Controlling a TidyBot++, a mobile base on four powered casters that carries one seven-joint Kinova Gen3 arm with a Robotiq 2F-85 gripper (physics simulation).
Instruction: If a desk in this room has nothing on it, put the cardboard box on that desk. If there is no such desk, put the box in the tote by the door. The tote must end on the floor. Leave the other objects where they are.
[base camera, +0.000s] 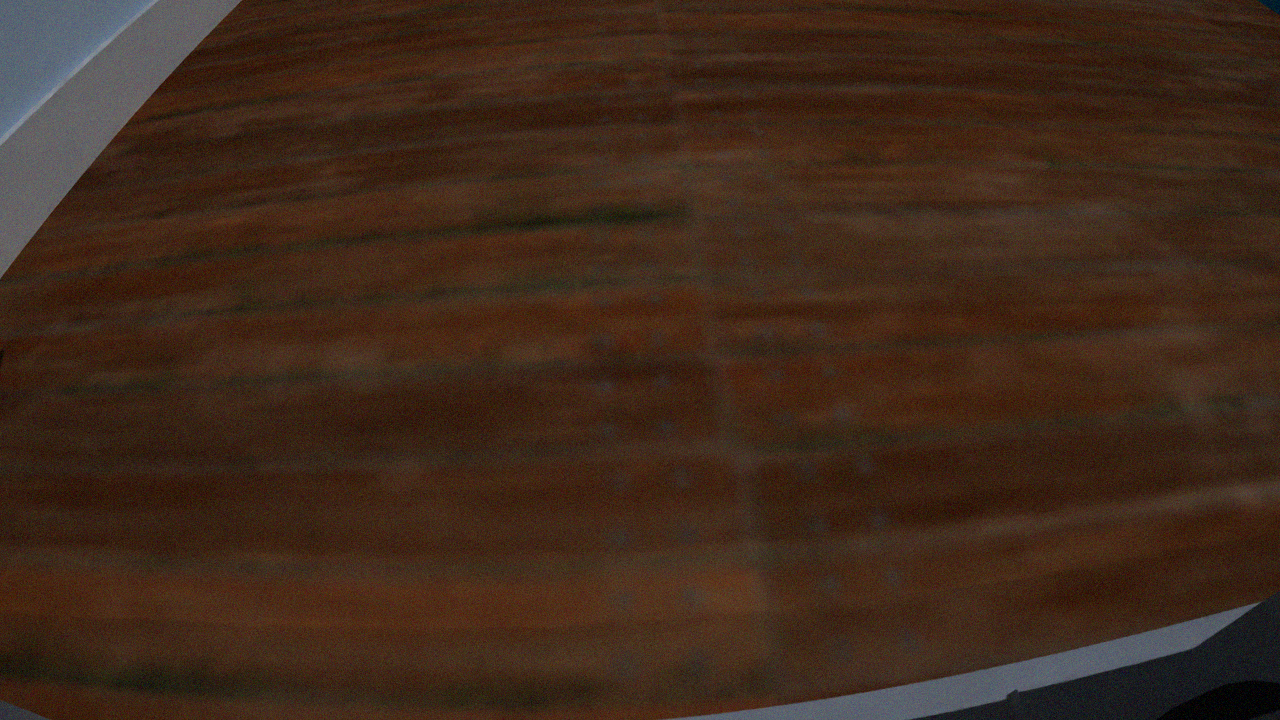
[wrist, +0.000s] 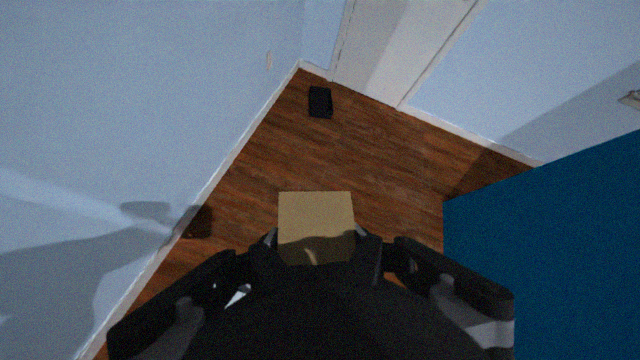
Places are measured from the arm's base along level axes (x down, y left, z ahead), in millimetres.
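Where they show: gripper, between the fingertips: (wrist: 314, 235).
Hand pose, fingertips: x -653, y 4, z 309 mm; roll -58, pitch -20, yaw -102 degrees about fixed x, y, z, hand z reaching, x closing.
Observation:
Things, the pixels of their top centre, and the offset from my fingertips. "spot": a spot on its surface instead. Level surfaces: height alone.
- cardboard box, centre of its top: (wrist: 321, 247) dz -13, dx -33, dy -3 mm
- small black box-shaped thing, centre of its top: (wrist: 321, 97) dz +1385, dx +950, dy +166 mm
- white baseboard, a spot on its surface: (base camera: 116, 116) spot: dz +532, dx +1034, dy +589 mm
- Wooden floor, height of its surface: dx +1050 mm
The cardboard box (wrist: 315, 212) is tan and sits between the fingers of my gripper (wrist: 314, 235), at the lower middle of the wrist view. My gripper is shut on it and holds it above the wooden floor. A small black box-shaped thing (wrist: 320, 102) stands on the floor in the far corner, near a pale door-like panel (wrist: 400, 50); it may be the tote, but its inside cannot be made out. No desk shows in either view.
A blue partition (wrist: 540, 240) stands on the right in the wrist view. A pale wall (wrist: 125, 100) with a white baseboard (wrist: 227, 162) (base camera: 116, 116) runs along the left. Wooden floor (base camera: 537, 358) (wrist: 370, 150) lies between them. The arm's shadow falls on the left wall.

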